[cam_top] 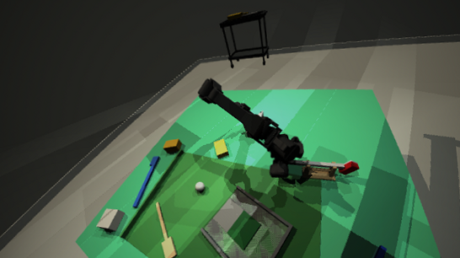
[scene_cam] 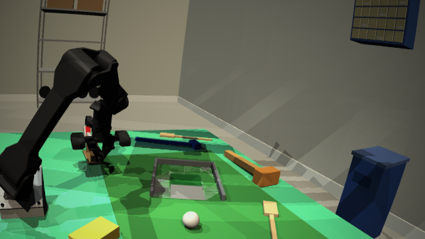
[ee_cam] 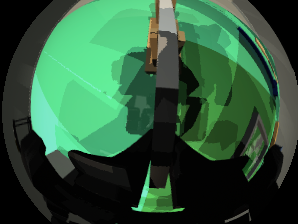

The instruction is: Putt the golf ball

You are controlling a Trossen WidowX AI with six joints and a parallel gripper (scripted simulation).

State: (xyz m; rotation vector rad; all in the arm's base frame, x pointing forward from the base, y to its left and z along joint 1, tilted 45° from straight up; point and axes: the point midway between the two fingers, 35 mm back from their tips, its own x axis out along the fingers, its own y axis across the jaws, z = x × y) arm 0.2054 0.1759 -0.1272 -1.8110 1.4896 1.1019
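Right now the red putter is 30 mm behind my gripper tip, 110 mm to the left of it and 20 mm above it. The rest, counted from my gripper tip: white golf ball (220 mm ahead, 320 mm to the right, 20 mm below).
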